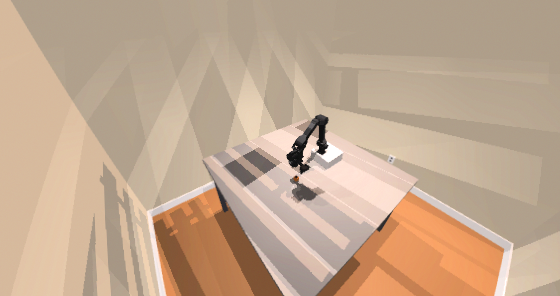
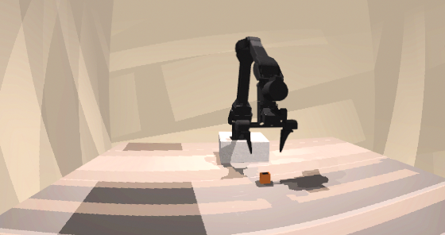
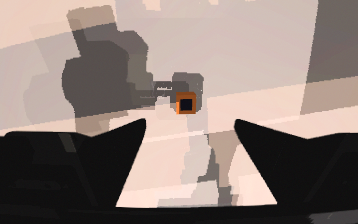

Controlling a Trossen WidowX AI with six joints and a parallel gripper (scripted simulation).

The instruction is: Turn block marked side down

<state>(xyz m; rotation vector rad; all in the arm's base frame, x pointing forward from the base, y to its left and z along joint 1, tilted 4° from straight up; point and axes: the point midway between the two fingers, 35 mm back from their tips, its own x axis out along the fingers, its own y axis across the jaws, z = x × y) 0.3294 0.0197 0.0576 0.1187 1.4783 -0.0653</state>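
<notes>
Now: the orange block 7 cm below my gripper tip.
</notes>
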